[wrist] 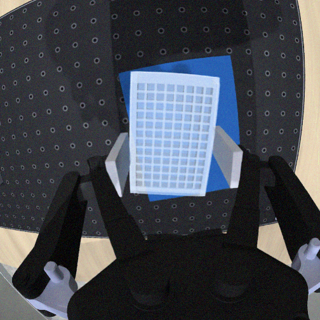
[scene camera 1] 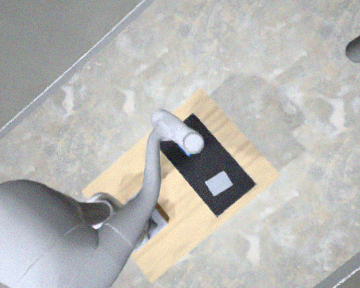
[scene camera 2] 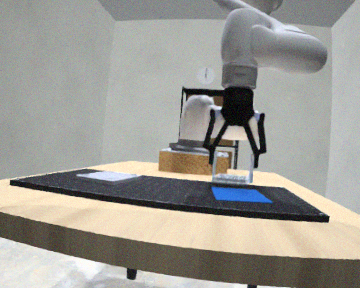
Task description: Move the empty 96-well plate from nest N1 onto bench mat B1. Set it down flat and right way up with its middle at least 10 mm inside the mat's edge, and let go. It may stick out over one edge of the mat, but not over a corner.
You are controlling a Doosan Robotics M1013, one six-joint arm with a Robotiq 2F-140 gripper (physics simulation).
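Places are measured from the arm's base along level axes (x back, y right, z up), in millimetres.
Where they show: gripper, fingertip midpoint: (scene camera 2: 231,180); arm's base, origin of the base link: (scene camera 2: 193,151).
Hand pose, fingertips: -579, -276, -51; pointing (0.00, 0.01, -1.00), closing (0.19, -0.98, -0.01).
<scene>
Things, the pixels of their top centre, and the offset from my fingertips, as dx, dy, dz. Level surfaces: height alone.
- 96-well plate, middle of its top: (scene camera 2: 232,175) +6, +0, +12
- Nest N1, middle of its top: (scene camera 2: 110,174) (scene camera 1: 219,183) -29, +335, -19
- black dotted board, its level: dz -34
- wooden table, its level: dz -46
The 96-well plate (scene camera 2: 232,178) (wrist: 175,132) is pale and translucent, with its well grid facing the wrist camera. My gripper (scene camera 2: 233,167) (wrist: 171,142) is shut on its two long sides and holds it about level. The plate hangs a little above the board; in the wrist view it overlaps much of the blue bench mat B1 (scene camera 1: 185,151) (scene camera 2: 242,195) (wrist: 228,100), slightly turned against it. Mat shows past the plate's far end and right side. Nest N1 (scene camera 1: 219,183) (scene camera 2: 107,176) is a flat light-grey piece. In scene camera 1 the arm hides gripper, plate and most of the mat.
Mat and nest are on a black dotted board (scene camera 1: 220,155) (scene camera 2: 165,194) (wrist: 50,125) on a wooden table (scene camera 1: 200,100) (scene camera 2: 150,225). A wooden block (scene camera 2: 185,161) with a grey top stands behind the board. A black-framed shelf (scene camera 2: 183,115) stands further back.
</scene>
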